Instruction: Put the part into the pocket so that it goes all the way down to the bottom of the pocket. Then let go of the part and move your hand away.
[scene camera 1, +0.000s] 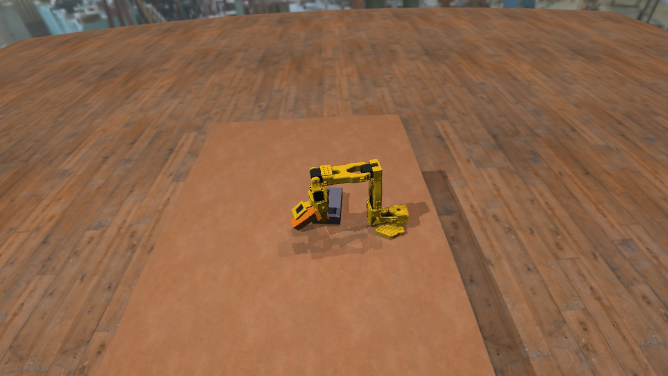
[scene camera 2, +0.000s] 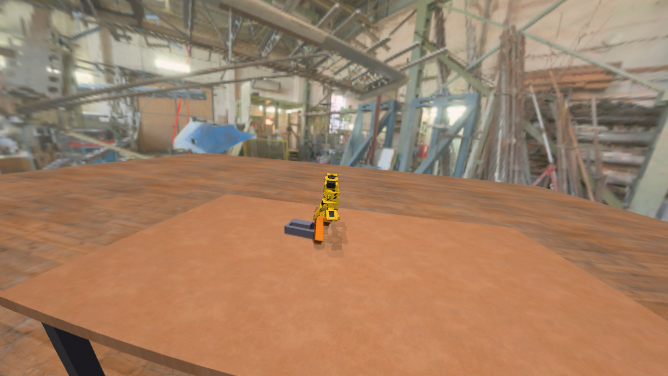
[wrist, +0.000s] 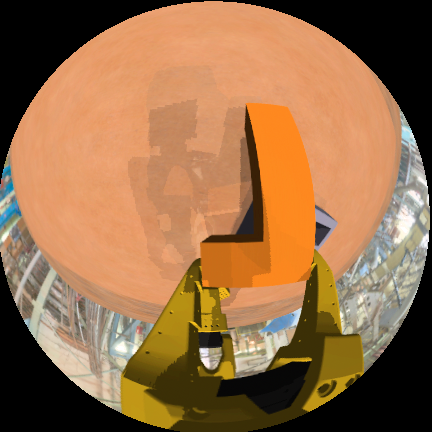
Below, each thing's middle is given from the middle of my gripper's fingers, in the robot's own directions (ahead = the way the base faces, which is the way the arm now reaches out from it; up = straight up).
Right now the orange L-shaped part (wrist: 280, 250) is 30 mm ahead of my hand, 10 mm to the left of it and 80 mm below it. From my hand the other things lie so: dark grey pocket block (wrist: 324, 223) (30 mm behind, 80 mm to the right, 110 mm below).
